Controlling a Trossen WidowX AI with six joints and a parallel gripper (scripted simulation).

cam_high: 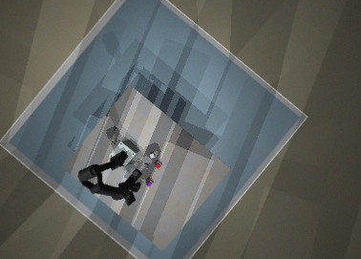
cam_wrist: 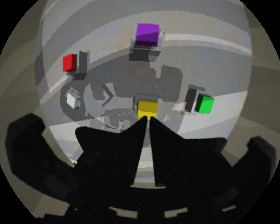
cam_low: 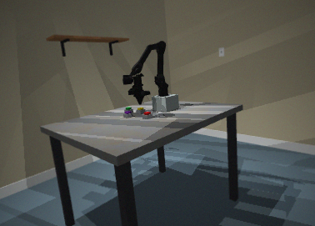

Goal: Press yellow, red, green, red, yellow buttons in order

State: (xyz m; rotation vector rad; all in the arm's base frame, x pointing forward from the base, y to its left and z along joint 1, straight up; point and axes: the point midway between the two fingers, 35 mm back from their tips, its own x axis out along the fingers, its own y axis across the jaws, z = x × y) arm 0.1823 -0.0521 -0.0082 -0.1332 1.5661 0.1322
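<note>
My gripper tip is 3 cm above the yellow button. From my gripper tip the other things lie so: purple button 12 cm ahead, 3 cm to the left, 3 cm below; then red button 6 cm ahead, 18 cm to the left, 3 cm below; then green button 4 cm ahead, 11 cm to the right, 3 cm below.
</note>
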